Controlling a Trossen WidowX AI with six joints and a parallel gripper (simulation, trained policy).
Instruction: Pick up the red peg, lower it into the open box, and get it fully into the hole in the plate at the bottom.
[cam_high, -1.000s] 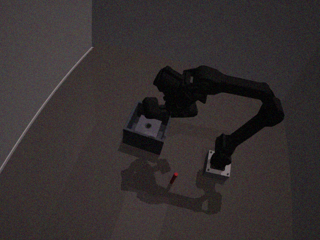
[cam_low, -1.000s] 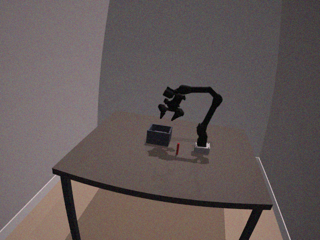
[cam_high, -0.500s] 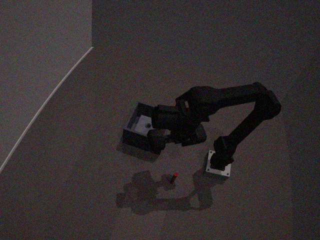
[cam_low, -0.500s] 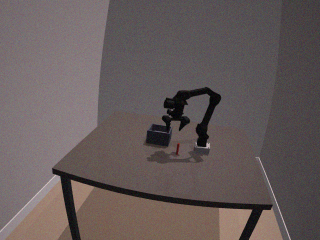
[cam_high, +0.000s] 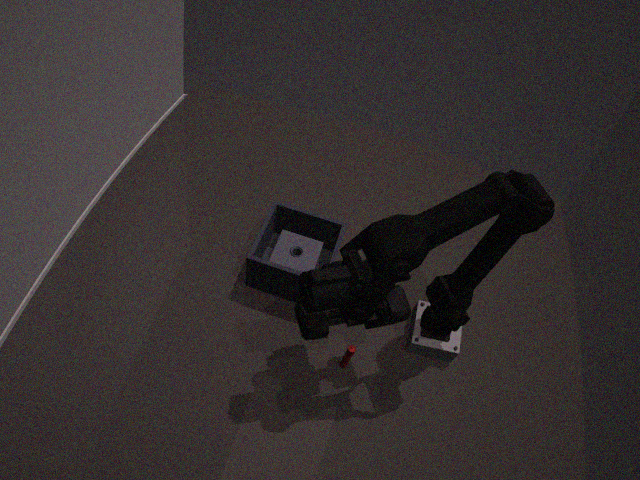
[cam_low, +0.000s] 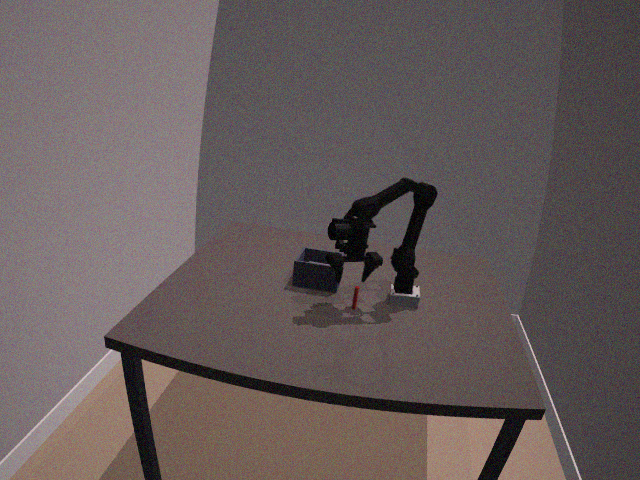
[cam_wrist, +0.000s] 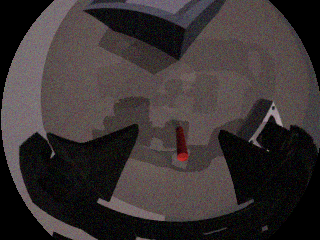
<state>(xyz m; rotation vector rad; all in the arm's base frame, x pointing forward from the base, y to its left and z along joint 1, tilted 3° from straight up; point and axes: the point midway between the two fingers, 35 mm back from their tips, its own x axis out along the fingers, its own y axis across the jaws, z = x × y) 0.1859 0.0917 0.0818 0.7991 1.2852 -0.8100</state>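
Right now my gripper tip is 3 cm past the red peg, 3 cm to the right of it and 4 cm above it. The rest, counted from my gripper tip: box: 13 cm ahead, 16 cm to the right, 6 cm below; then pale plate: 13 cm ahead, 16 cm to the right, 4 cm below.
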